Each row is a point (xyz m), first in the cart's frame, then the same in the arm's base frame.
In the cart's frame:
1: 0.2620 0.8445 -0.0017
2: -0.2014 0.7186 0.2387
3: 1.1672 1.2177 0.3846
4: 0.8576 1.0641 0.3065
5: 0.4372 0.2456 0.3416
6: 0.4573 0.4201 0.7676
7: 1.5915 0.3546 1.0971
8: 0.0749 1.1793 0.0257
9: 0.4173 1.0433 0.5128
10: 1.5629 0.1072 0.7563
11: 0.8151 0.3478 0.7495
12: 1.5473 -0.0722 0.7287
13: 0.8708 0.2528 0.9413
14: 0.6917 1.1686 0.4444
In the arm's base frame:
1: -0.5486 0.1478 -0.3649
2: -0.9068 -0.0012 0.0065
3: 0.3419 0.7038 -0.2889
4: 0.0555 0.4972 -0.2602
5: -0.1883 -0.3556 -0.0128
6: -0.0942 -0.1124 0.3671
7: 1.0790 0.0384 0.3793
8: -0.7801 0.4527 -0.3280
9: -0.3082 0.4484 0.0596
10: 1.0112 -0.2631 0.0918
11: 0.2547 -0.1353 0.2608
12: 1.0218 -0.4450 0.0915
13: 0.3727 -0.1887 0.4400
14: -0.0867 0.5984 -0.0958

